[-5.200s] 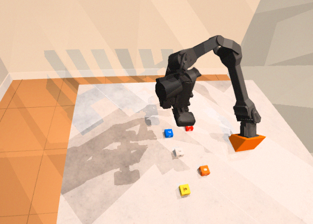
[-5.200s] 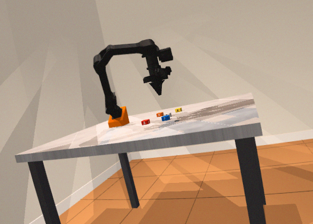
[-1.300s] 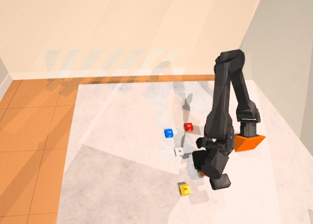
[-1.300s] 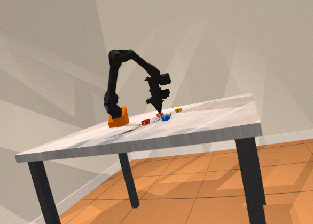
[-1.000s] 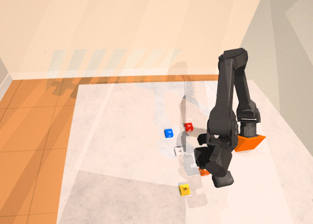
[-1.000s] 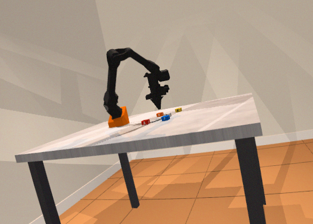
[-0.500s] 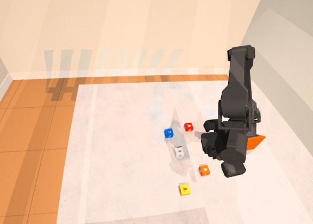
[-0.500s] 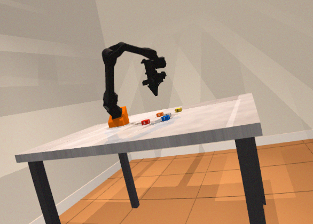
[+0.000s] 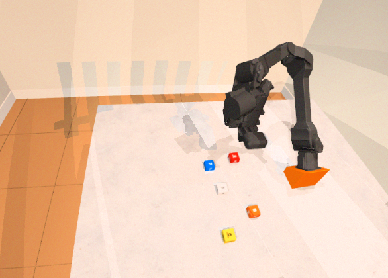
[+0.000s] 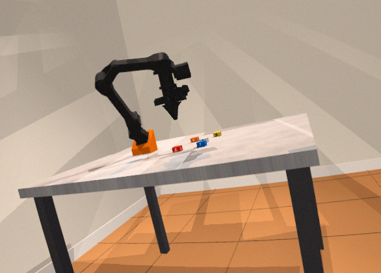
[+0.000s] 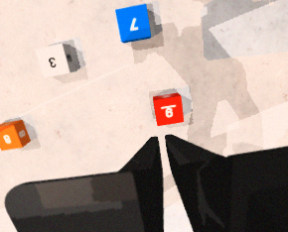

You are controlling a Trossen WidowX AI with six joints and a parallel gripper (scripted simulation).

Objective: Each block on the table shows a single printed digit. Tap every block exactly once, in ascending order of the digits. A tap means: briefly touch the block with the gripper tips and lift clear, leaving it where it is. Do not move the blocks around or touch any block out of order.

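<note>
My gripper tip is 12 cm above the red block, 2 cm past it and 1 cm to the left of it. Round my gripper tip: white block: 12 cm below, 10 cm to the left, 7 cm ahead; orange block: 19 cm to the left, 12 cm below; blue block: 12 cm below, 9 cm ahead.
</note>
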